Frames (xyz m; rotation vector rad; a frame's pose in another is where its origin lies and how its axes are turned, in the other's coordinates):
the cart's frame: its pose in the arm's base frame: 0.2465 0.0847 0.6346 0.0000 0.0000 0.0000
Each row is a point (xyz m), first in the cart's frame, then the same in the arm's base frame.
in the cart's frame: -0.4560 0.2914 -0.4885
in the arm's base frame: -0.2095 0.3761 0.1461
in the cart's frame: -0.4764 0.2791 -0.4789
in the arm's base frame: -0.2299 0.3638 0.1557
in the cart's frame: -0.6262 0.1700 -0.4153
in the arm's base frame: -0.3797 0.2547 0.2193
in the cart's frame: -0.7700 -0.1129 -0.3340
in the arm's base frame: -0.5235 -0.0282 0.3006
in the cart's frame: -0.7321 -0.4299 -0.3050
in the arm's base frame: -0.4856 -0.3452 0.3296
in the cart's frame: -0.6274 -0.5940 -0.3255
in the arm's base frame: -0.3809 -0.5093 0.3091
